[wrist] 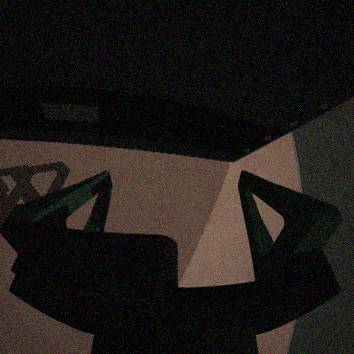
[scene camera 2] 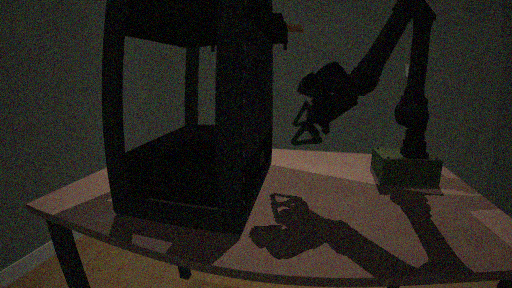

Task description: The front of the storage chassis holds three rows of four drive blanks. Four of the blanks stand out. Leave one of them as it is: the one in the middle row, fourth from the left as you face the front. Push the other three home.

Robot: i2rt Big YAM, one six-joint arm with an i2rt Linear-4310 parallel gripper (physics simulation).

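Places are measured from the arm's base along level axes (x ahead, y left, z up), in centimetres.
Pixels of known places: gripper, fingertip midpoint: [wrist: 174,177] [scene camera 2: 293,134]; arm's base, link origin: [scene camera 2: 413,155].
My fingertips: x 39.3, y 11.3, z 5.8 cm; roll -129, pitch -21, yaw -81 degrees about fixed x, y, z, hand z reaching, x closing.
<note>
Ahead of a thing's pixels: the offset from my fingertips to its middle. "pt": to the spot under its first point. Level surfaces: height alone.
A tall black open-sided housing, which I take for the storage chassis {dx +19.2, dy +12.9, dz +16.6 cm} [scene camera 2: 244,125] [wrist: 175,122], stands on the left of the table in the scene view. In the wrist view its dark side fills the top, with a faint grey rectangle {pt dx +5.3, dy +10.4, dz -4.4 cm} [wrist: 70,112] low on it at the left. The drive blanks cannot be made out in either view; the face is too dark. My gripper [scene camera 2: 294,133] [wrist: 174,177] is open and empty, with its two triangular fingers wide apart. It hangs above the table, to the right of the housing in the scene view, with a gap between them.
The table {dz -13.2 cm} [scene camera 2: 310,156] [wrist: 150,195] carries the housing and the green base box [scene camera 2: 407,170] of my arm at the right. Arm shadows fall across the table. A dark part {pt dx +2.7, dy +4.2, dz +28.5 cm} [scene camera 2: 279,30] with an orange piece [scene camera 2: 295,28] juts from the housing's upper right. A grey wall [scene camera 2: 450,100] stands behind.
</note>
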